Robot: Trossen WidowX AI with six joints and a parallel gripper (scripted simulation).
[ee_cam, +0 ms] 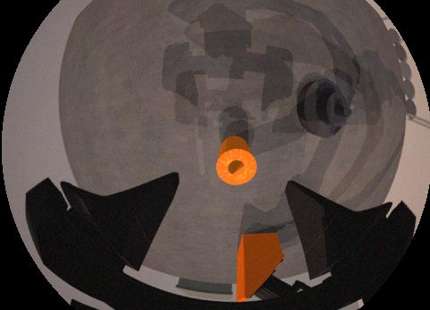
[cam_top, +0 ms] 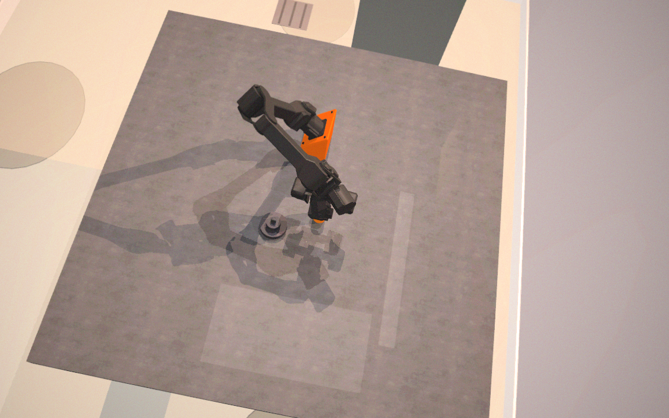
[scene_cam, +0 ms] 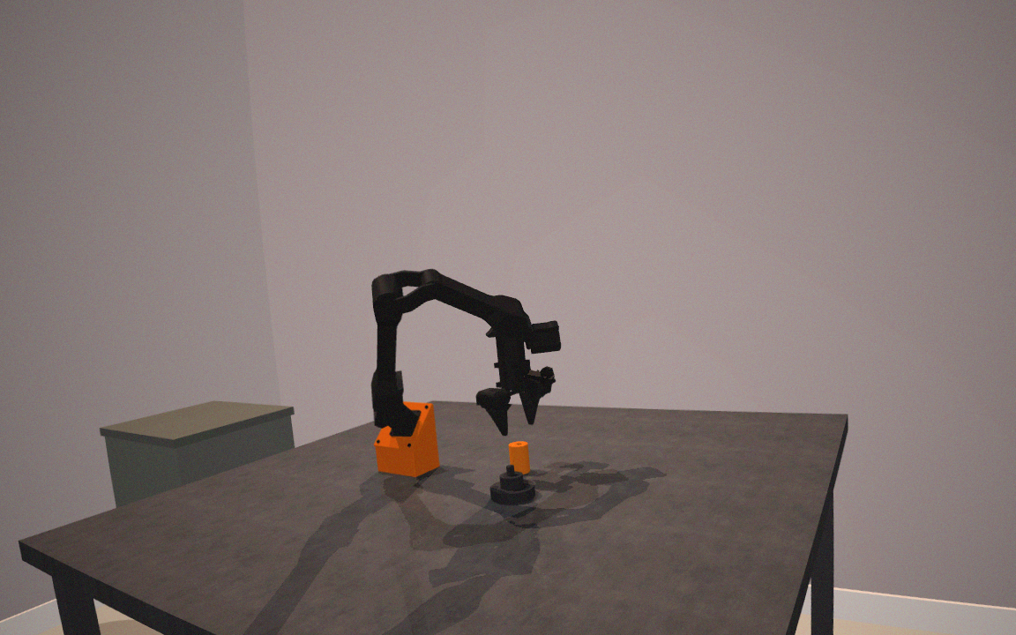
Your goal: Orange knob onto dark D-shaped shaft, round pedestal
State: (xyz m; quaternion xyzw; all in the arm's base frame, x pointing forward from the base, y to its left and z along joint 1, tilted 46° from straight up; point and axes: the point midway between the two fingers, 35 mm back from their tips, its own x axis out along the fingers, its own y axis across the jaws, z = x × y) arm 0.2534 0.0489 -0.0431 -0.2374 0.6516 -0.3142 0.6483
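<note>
Right now the orange knob is 6 cm below my gripper tip. Also, from my gripper tip: dark round pedestal (14 cm to the right, 6 cm below, 6 cm ahead).
</note>
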